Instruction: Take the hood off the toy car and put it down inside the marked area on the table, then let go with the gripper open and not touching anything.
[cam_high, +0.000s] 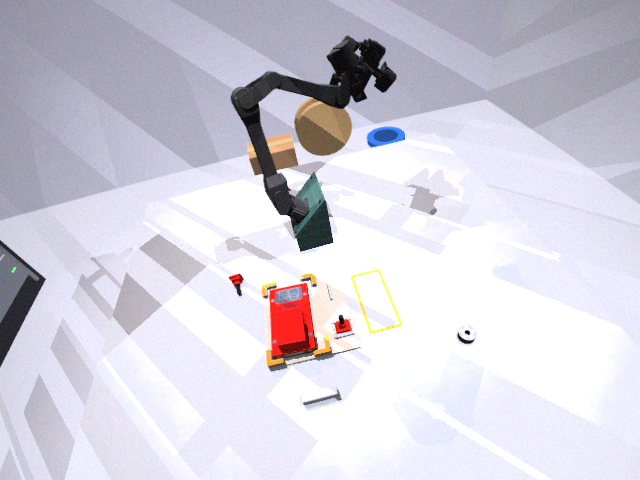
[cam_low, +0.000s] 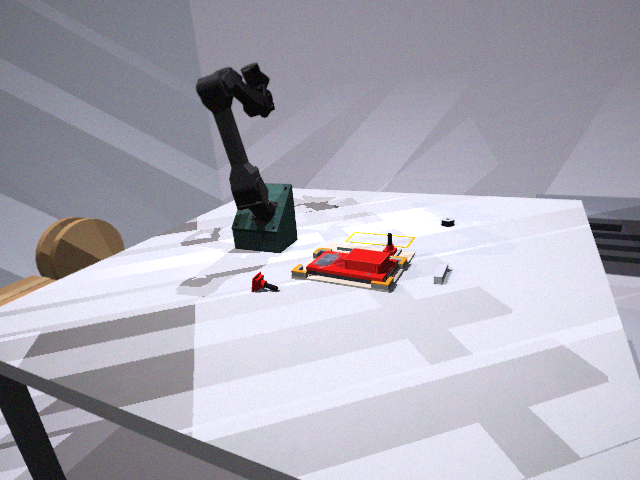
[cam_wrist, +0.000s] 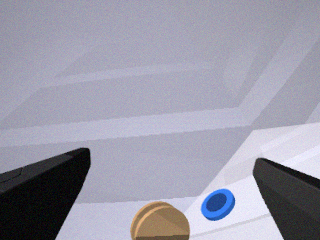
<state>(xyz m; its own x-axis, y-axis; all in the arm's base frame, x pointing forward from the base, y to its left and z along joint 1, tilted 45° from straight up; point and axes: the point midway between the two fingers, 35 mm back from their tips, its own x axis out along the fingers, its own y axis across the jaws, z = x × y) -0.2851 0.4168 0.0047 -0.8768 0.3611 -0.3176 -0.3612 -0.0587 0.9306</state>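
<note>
The red hood lies 640 mm ahead of my gripper tip, 390 mm to the right of it and 390 mm below it. Round my gripper tip: grey bar (800 mm ahead, 340 mm to the right, 420 mm below); then black ring (730 mm ahead, 20 mm to the left, 420 mm below).
</note>
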